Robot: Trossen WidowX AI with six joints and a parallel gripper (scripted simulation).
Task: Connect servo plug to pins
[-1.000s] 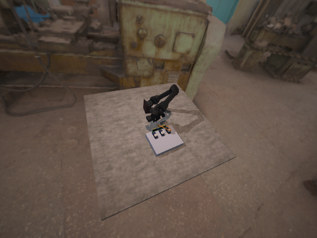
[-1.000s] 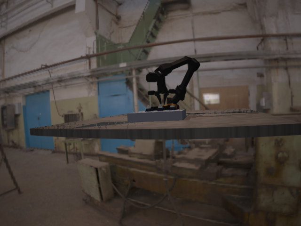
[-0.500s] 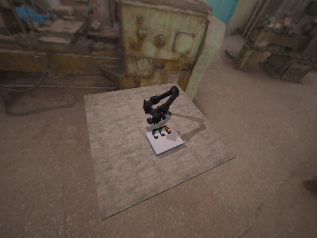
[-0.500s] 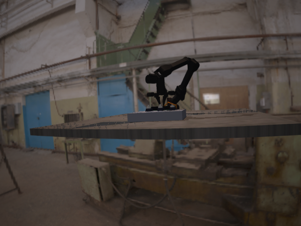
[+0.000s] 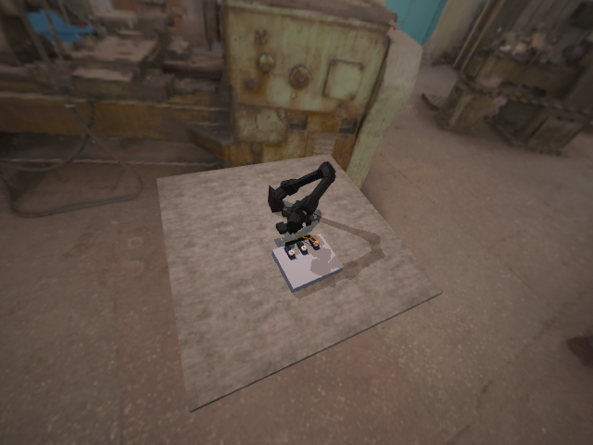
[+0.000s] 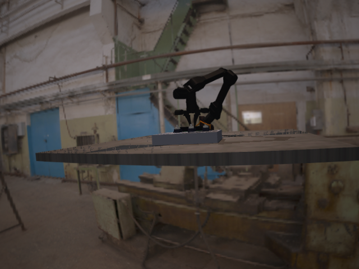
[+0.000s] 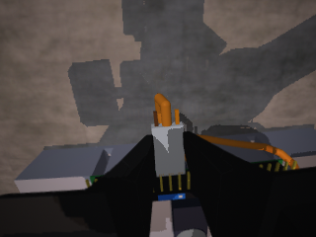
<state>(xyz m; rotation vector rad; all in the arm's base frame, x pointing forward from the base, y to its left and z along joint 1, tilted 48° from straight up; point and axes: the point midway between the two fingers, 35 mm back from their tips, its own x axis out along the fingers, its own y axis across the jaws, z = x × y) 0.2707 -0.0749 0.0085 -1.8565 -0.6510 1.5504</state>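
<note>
My gripper tip is 4 cm short of the blue band. From my gripper tip the other things lie so: grey holder 20 cm ahead, 5 cm below, 1 cm to the left; then dark servo 10 cm ahead, 2 cm below, 1 cm to the left.
</note>
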